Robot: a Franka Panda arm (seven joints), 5 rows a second.
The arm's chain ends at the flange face. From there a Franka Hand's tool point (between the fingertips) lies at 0.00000 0.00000 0.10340 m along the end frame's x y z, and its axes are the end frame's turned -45 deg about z.
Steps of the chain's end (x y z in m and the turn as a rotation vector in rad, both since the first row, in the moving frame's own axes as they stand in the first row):
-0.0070 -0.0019 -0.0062 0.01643 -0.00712 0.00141
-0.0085 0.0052 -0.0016 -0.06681 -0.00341 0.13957
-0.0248 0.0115 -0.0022 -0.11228 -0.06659 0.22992
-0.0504 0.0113 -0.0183 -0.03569 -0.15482 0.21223
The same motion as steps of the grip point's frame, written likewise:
-0.0029 -0.0080 -0.0062 0.01665 0.00658 0.00141
-0.0151 0.0019 -0.0018 -0.04483 -0.04965 0.13957
-0.0390 -0.0076 -0.0031 -0.03231 -0.12648 0.22992
-0.0565 -0.0377 -0.0196 0.08424 -0.13471 0.21223

